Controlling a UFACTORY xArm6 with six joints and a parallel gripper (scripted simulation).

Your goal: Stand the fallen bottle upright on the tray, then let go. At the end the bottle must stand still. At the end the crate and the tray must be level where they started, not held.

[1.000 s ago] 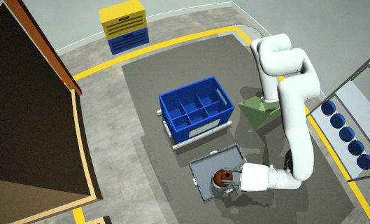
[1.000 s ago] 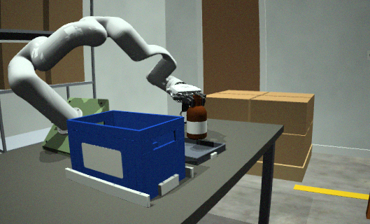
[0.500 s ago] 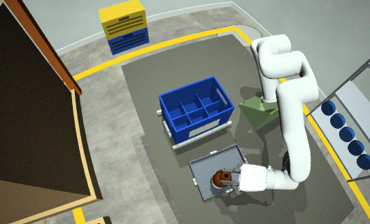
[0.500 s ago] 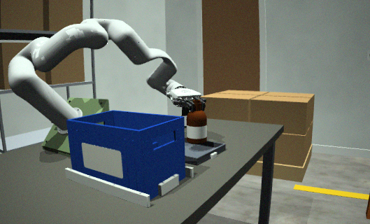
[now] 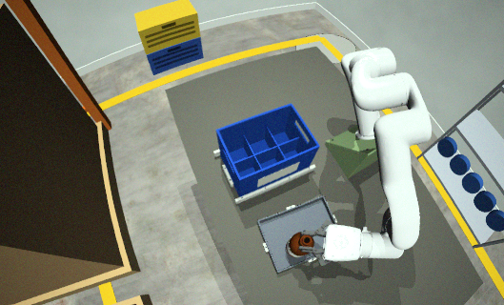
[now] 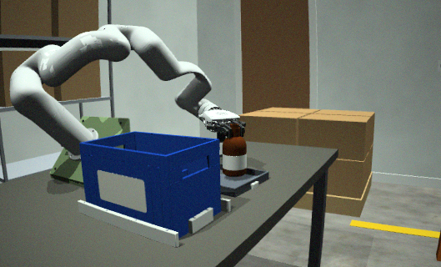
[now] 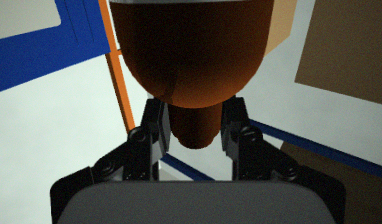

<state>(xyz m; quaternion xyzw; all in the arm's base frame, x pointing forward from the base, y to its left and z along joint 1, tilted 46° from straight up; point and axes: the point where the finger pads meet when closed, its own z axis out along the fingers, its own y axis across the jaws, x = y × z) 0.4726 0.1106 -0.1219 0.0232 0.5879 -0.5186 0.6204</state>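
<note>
The brown bottle is 60 mm below my hand. From my hand the other things lie so: grey tray (140 mm below, 40 mm behind, 30 mm to the right); then blue crate (320 mm to the right, 80 mm behind, 70 mm below).
</note>
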